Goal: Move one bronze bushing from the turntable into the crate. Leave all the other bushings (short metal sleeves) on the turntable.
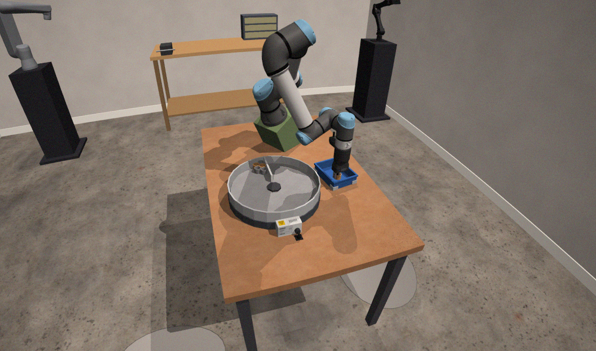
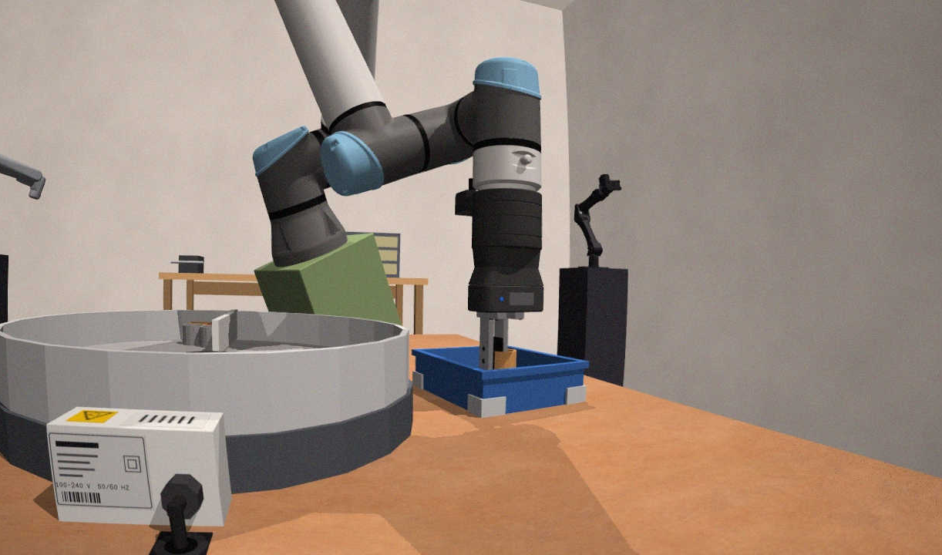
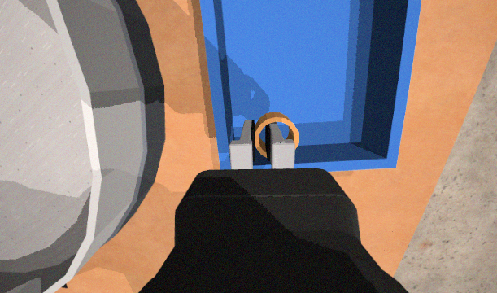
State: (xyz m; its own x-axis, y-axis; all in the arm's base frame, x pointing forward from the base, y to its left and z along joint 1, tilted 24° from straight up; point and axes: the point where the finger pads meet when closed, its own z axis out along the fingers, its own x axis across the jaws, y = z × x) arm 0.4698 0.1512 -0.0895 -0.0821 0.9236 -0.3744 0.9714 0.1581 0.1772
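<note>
My hand is 60 mm past the blue crate, 30 mm to the right of it and 40 mm above it. The rest, counted from my hand: grey turntable: 10 mm behind, 310 mm to the right, 10 mm below.
</note>
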